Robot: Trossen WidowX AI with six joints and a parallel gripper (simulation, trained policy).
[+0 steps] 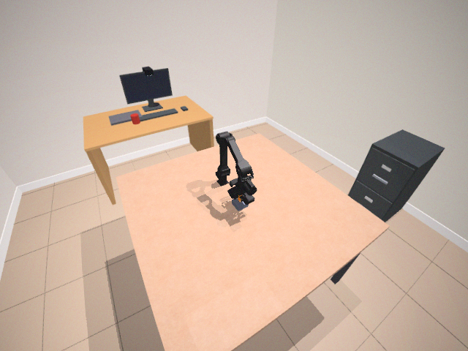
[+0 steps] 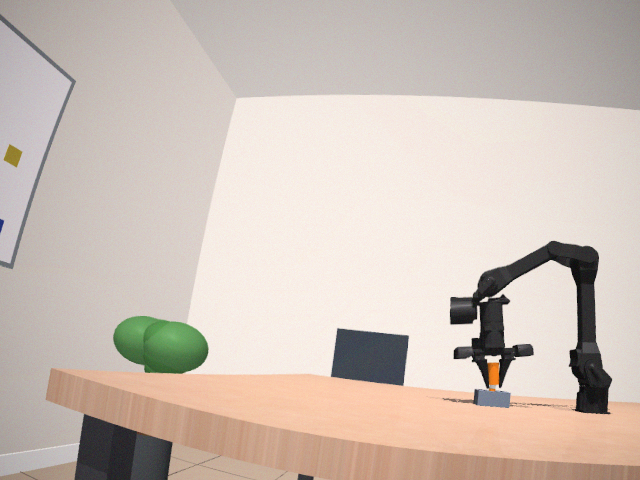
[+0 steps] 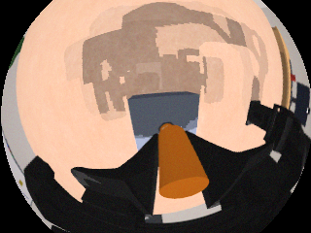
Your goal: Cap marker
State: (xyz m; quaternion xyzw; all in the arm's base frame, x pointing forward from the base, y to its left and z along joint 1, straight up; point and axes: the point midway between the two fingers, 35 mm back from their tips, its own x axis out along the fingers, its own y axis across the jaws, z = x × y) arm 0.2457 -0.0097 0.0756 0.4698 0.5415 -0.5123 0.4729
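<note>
The orange cap lies 40 mm above my gripper tip. The rest, counted from my gripper tip: marker (30 mm above); holder block (20 mm below).
</note>
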